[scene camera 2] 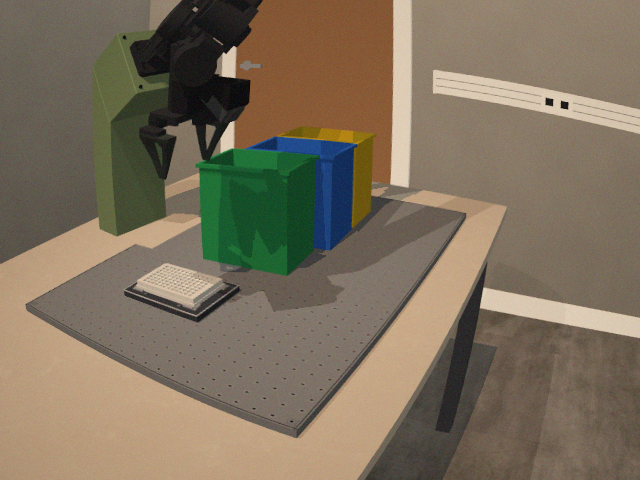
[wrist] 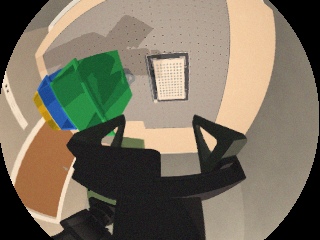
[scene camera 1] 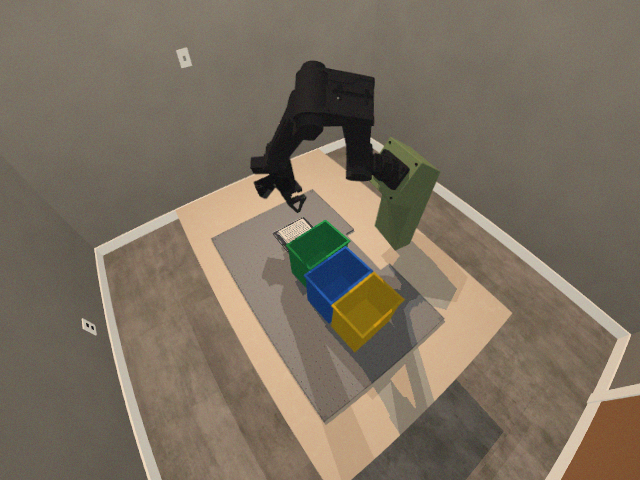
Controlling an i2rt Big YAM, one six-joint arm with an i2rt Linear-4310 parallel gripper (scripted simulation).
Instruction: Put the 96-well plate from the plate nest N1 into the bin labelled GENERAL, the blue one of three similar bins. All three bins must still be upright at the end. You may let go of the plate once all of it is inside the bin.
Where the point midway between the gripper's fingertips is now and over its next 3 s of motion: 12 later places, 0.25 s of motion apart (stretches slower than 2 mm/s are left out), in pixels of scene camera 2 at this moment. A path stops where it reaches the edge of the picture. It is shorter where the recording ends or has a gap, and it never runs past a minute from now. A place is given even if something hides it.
My gripper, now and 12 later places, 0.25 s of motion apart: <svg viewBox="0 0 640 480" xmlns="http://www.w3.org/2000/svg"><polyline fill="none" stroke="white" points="184,169 171,161 170,160 171,163 171,168 171,176 171,183 171,190 172,197 172,203 172,211 172,216 173,224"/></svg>
